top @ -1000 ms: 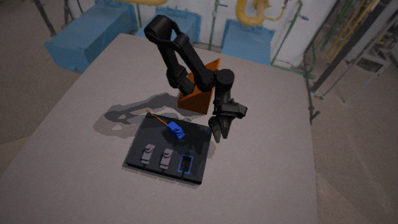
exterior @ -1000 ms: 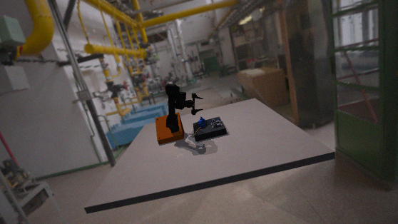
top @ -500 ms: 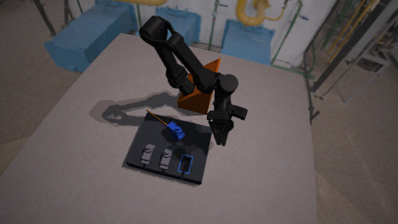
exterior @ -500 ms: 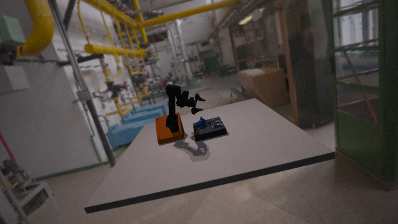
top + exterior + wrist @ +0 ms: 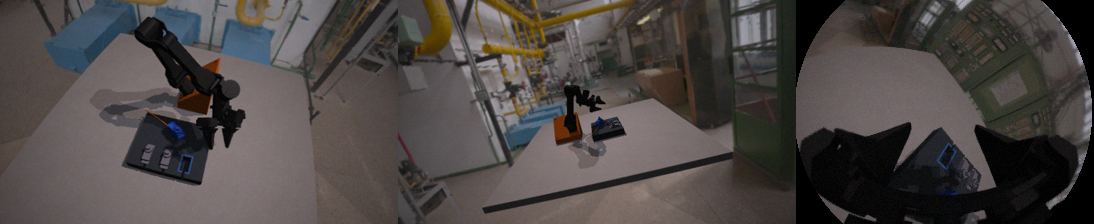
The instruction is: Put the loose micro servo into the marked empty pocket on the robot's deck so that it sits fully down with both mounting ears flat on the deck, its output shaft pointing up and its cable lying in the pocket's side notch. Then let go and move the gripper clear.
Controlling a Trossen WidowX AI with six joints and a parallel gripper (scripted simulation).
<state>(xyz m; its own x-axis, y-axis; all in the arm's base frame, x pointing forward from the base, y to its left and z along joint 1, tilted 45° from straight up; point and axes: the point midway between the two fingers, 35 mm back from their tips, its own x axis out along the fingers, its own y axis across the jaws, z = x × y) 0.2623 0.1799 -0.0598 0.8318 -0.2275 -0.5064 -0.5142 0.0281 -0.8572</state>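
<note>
Now: gripper tip 60 mm past the robot deck, 180 mm to the left of it and 140 mm above it.
</note>
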